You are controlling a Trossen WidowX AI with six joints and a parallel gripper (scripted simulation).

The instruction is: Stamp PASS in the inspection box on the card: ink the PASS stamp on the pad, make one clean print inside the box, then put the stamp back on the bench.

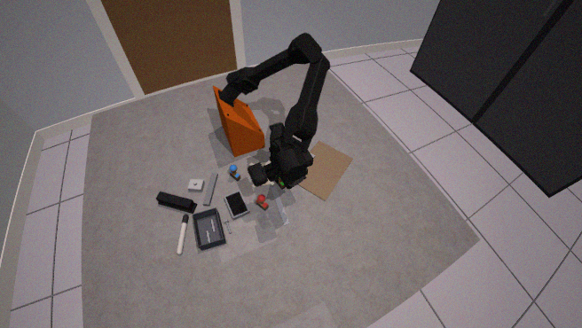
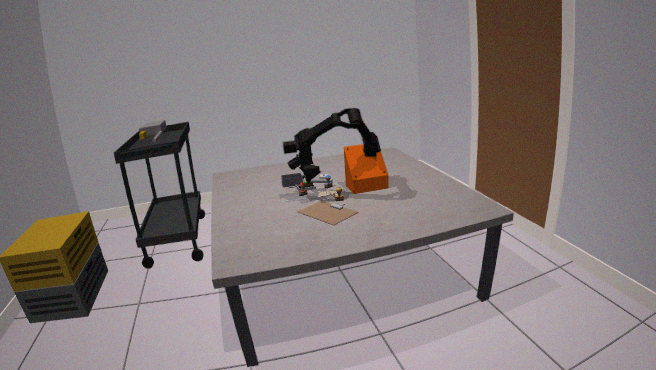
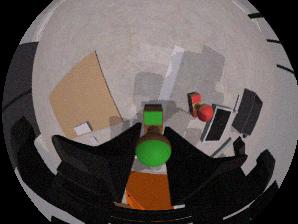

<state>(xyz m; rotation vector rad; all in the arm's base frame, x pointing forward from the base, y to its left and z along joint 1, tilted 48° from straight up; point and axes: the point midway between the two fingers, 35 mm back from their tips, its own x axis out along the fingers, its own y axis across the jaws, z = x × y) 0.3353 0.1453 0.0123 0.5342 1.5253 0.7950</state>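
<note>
The dark ink pad lies 16 cm to the right of my gripper tip and 8 cm below it. From my gripper tip the other things lie so: cream inspection card: 10 cm behind, 4 cm to the right, 9 cm below; then green-knobbed stamp: right at my gripper tip; then red-knobbed stamp: 2 cm ahead, 7 cm to the right, 7 cm below.
</note>
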